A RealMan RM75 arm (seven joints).
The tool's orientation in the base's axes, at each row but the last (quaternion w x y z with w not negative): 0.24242, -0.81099, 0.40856, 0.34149; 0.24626, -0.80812, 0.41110, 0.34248; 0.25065, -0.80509, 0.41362, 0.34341; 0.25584, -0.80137, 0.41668, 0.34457; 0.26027, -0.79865, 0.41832, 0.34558; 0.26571, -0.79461, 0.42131, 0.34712; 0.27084, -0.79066, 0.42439, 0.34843; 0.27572, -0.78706, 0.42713, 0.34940; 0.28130, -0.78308, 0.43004, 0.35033
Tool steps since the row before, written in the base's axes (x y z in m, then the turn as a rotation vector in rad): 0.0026, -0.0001, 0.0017, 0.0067, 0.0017, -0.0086; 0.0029, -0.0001, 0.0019, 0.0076, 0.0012, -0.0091; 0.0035, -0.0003, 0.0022, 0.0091, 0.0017, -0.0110; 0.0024, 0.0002, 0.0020, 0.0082, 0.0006, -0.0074; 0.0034, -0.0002, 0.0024, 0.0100, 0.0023, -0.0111; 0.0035, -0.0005, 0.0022, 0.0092, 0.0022, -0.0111; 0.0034, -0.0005, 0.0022, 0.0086, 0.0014, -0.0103; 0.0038, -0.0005, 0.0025, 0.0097, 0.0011, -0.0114; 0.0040, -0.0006, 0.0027, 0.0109, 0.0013, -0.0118
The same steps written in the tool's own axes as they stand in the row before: -0.0001, -0.0023, -0.0021, 0.0085, -0.0055, 0.0043; -0.0001, -0.0026, -0.0023, 0.0095, -0.0059, 0.0040; 0.0000, -0.0030, -0.0028, 0.0114, -0.0072, 0.0050; -0.0006, -0.0024, -0.0019, 0.0088, -0.0063, 0.0023; -0.0004, -0.0031, -0.0028, 0.0115, -0.0083, 0.0052; 0.0000, -0.0030, -0.0029, 0.0113, -0.0075, 0.0054; -0.0001, -0.0030, -0.0028, 0.0108, -0.0067, 0.0045; -0.0002, -0.0034, -0.0031, 0.0122, -0.0074, 0.0046; -0.0003, -0.0036, -0.0033, 0.0129, -0.0085, 0.0047
